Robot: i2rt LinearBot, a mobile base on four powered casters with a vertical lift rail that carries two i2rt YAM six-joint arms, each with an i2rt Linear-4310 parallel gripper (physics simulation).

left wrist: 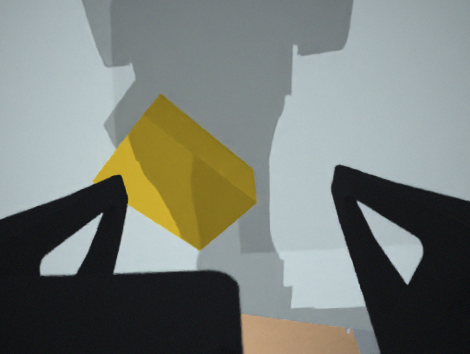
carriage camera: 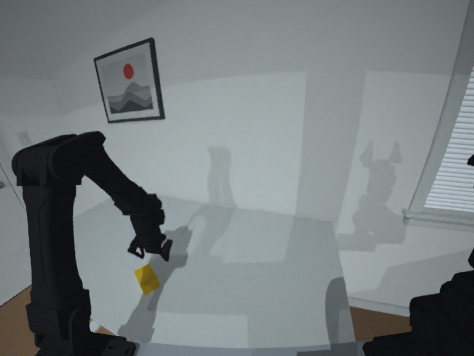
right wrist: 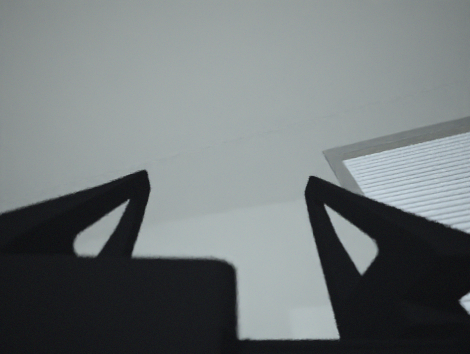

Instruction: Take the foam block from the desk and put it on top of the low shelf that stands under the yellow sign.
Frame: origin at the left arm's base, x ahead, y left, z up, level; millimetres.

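Where they show: left gripper, fingertip midpoint: [left wrist: 229, 182] [carriage camera: 155, 259]; right gripper, fingertip midpoint: [right wrist: 229, 182].
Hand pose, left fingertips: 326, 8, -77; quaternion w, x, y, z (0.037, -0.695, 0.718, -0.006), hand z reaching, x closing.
After its pixels a point has its place, as x, y, z.
A yellow foam block [carriage camera: 147, 279] {273, 29, -123} [left wrist: 175, 175] {304, 44, -123} lies on the white desk [carriage camera: 280, 295] {252, -435, -168} [left wrist: 400, 100] {331, -113, -168}, turned at an angle, partly in the arm's shadow. My left gripper [carriage camera: 151, 251] {326, 8, -77} [left wrist: 229, 182] {326, 8, -77} is open and empty above the desk. In the carriage camera it shows just above the block; in the left wrist view the block lies left of the middle between the fingers, and the left fingertip overlaps its edge. My right gripper [right wrist: 229, 182] {31, -643, 435} is open and empty, facing the wall. The low shelf and the yellow sign do not show in these views.
A framed picture [carriage camera: 129, 82] {1028, 373, 606} hangs on the wall behind the desk. A window with blinds [carriage camera: 452, 165] {515, -1238, 185} [right wrist: 425, 175] {456, -1417, 940} is at the right. A door stands at the far left edge. Brown floor [carriage camera: 382, 325] {415, -1212, -888} [left wrist: 295, 334] {-1196, -240, -888} shows beside the desk.
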